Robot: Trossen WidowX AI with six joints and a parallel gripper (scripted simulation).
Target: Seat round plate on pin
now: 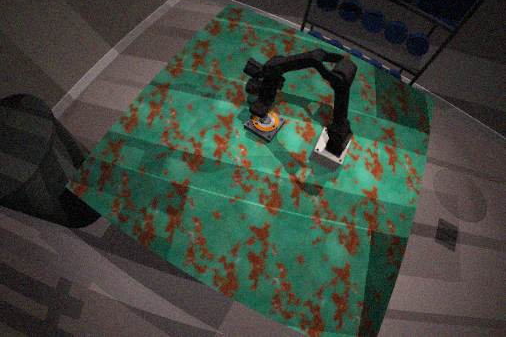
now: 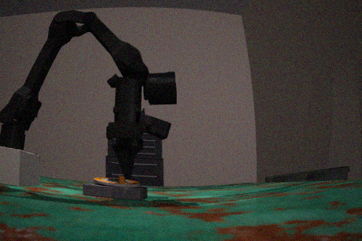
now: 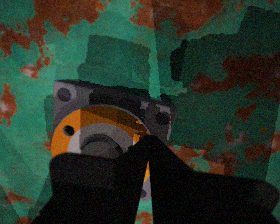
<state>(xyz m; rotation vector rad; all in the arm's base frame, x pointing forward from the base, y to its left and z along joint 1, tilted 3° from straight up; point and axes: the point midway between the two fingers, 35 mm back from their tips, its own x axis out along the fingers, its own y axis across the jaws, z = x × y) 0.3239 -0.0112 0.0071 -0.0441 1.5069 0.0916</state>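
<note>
My gripper tip is now 40 mm to the right of the square grey base, 30 mm past it and 20 mm above it. The rest, counted from my gripper tip: round plate 20 mm to the left, 20 mm behind, 10 mm below.
</note>
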